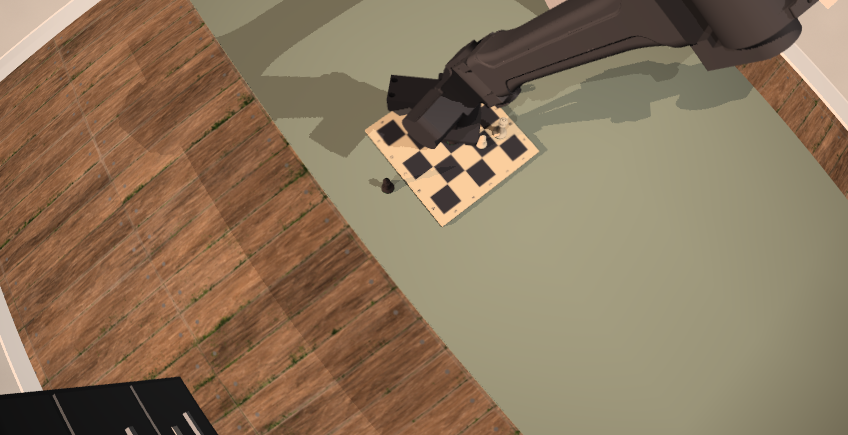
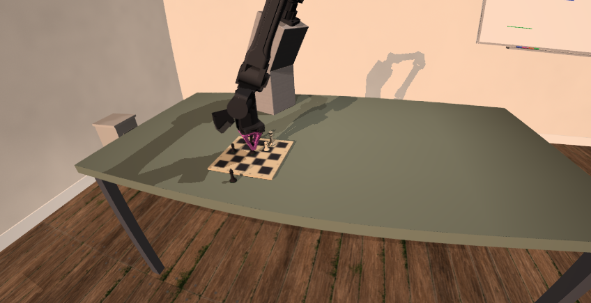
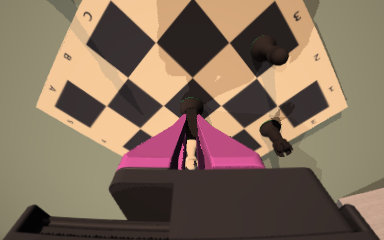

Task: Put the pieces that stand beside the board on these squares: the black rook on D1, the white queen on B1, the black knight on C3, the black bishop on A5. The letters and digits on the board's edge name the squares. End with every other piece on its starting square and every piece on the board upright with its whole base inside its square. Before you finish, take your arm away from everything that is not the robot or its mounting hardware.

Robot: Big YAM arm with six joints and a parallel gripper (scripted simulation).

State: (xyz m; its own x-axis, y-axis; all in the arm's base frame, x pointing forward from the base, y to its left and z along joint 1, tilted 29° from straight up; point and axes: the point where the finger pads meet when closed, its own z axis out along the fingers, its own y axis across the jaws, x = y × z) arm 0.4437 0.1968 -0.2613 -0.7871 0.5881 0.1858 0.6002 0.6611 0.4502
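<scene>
My gripper is now 3 cm above the chessboard. From my hand the other things lie so: small white piece 4 cm behind, 3 cm to the left, 1 cm below; white queen 8 cm behind, 3 cm to the left.
</scene>
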